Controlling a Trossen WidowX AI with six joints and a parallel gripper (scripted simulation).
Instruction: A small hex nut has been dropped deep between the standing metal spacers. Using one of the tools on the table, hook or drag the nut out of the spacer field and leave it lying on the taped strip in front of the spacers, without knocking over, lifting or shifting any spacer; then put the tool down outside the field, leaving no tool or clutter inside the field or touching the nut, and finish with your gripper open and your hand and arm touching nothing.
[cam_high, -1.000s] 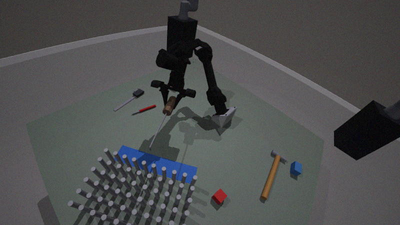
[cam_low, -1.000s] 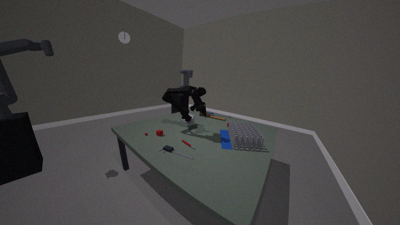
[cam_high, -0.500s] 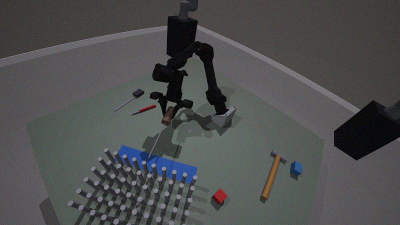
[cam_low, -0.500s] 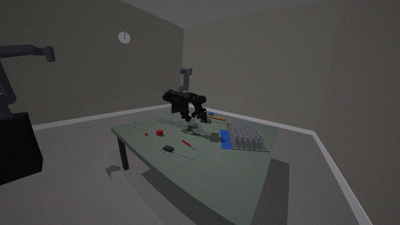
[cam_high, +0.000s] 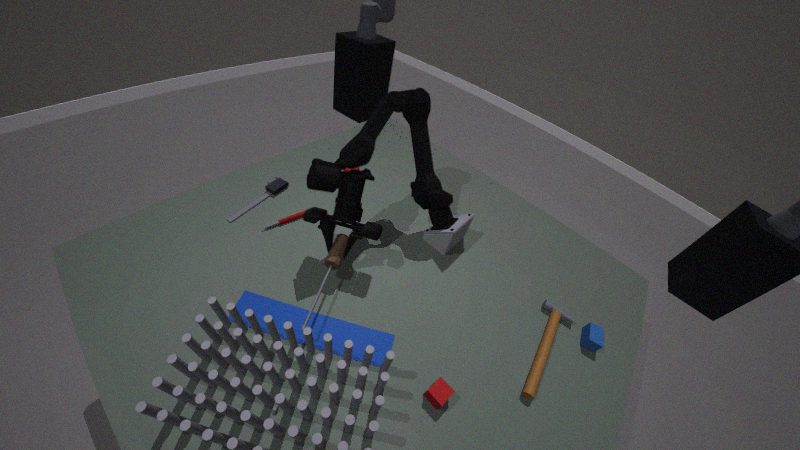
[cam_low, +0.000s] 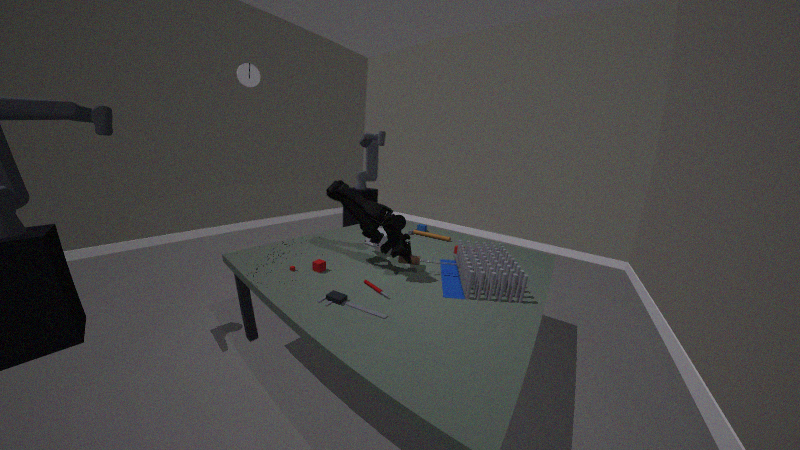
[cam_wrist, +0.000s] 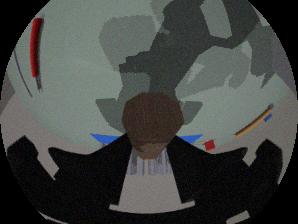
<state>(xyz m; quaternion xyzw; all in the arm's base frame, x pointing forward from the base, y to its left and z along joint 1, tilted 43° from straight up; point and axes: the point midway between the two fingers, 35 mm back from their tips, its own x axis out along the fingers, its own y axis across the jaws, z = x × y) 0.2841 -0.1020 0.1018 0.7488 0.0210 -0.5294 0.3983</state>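
Now: the blue taped strip 16 cm ahead of my gripper tip, 8 cm to the left of it and 5 cm below it. Also, from my gripper tip: blue cube 64 cm to the left, 30 cm behind, 3 cm below; then red-handled screwdriver 22 cm to the right, 4 cm below, 2 cm ahead; then hook tool 9 cm ahead, 5 cm to the left.
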